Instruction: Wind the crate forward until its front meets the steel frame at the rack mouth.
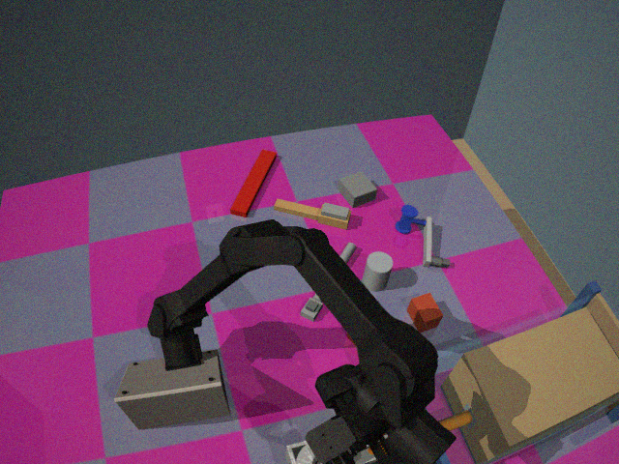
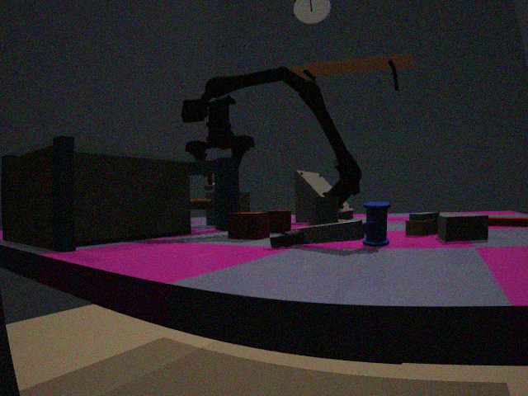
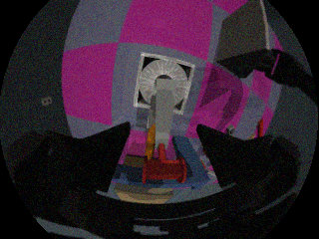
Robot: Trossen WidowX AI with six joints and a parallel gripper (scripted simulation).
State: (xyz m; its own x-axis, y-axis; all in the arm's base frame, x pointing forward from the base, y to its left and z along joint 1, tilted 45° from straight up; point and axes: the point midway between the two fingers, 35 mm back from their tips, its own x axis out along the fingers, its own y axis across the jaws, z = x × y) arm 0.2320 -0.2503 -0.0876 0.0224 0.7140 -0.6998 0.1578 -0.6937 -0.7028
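Now: gripper tip 20 mm short of the winch handle with red hub and 20 mm above it. Also, from my gripper tip: winch: 100 mm below, 70 mm behind, 20 mm to the right; blue steel frame: 110 mm ahead, 30 mm below, 10 mm to the right; red knob: 60 mm ahead, 10 mm to the left, 10 mm above.
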